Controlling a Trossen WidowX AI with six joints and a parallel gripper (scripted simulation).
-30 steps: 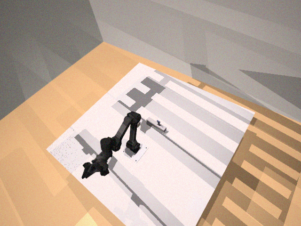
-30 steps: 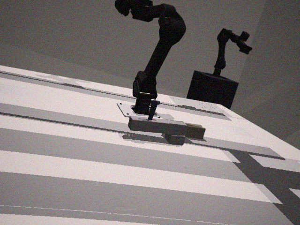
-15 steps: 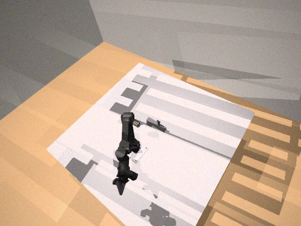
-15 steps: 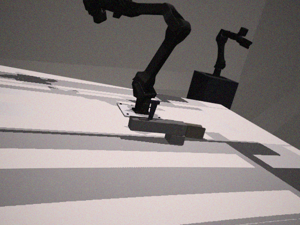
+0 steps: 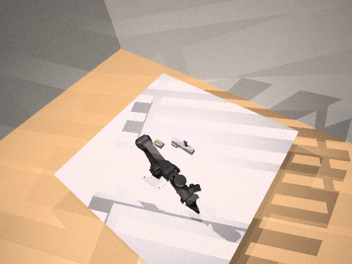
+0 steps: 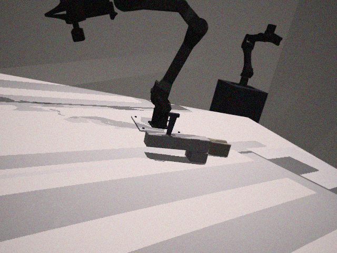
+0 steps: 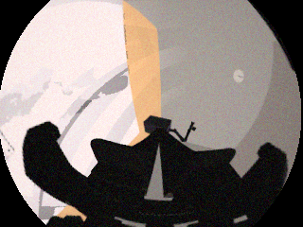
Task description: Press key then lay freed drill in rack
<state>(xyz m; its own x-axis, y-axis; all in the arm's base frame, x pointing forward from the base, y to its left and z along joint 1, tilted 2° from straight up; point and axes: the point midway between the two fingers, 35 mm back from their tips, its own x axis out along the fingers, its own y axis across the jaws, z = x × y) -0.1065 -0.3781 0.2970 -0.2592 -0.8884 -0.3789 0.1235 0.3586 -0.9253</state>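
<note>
Now: gripper tip 380 mm short of the dark blue key, 360 mm to the right of it and 190 mm above it. From my gripper tip the other things lie so: grey block: 380 mm ahead, 400 mm to the left, 240 mm below; then drill: 380 mm ahead, 420 mm to the left, 230 mm below; then rack: 300 mm ahead, 560 mm to the left, 260 mm below.
</note>
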